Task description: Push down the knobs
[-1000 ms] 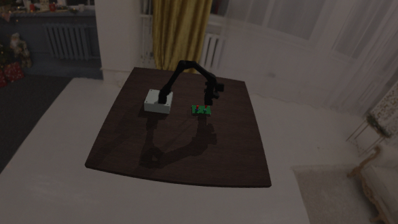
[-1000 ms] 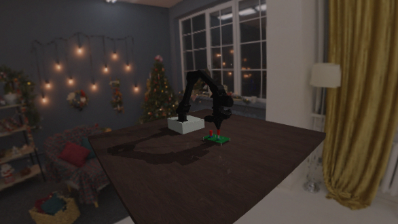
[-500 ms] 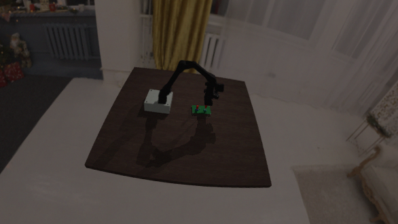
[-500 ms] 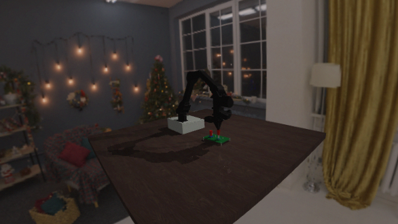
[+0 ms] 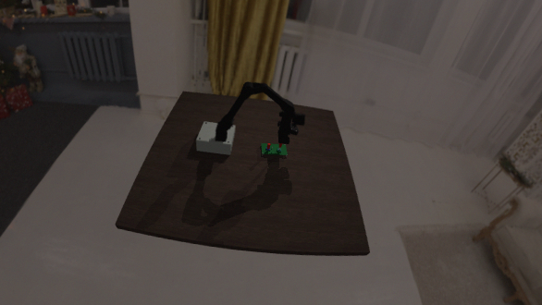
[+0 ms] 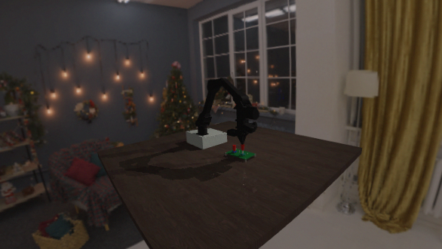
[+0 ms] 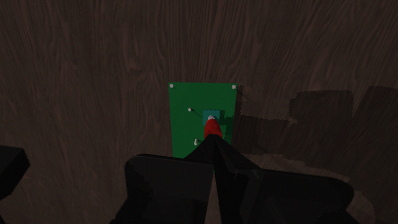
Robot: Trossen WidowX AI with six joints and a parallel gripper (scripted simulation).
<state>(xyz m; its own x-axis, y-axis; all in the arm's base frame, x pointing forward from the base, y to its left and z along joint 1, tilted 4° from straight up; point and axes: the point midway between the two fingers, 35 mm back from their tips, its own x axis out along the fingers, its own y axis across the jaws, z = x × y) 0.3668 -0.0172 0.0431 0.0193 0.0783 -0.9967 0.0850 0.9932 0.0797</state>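
Now: gripper tip 20 mm above the knob.
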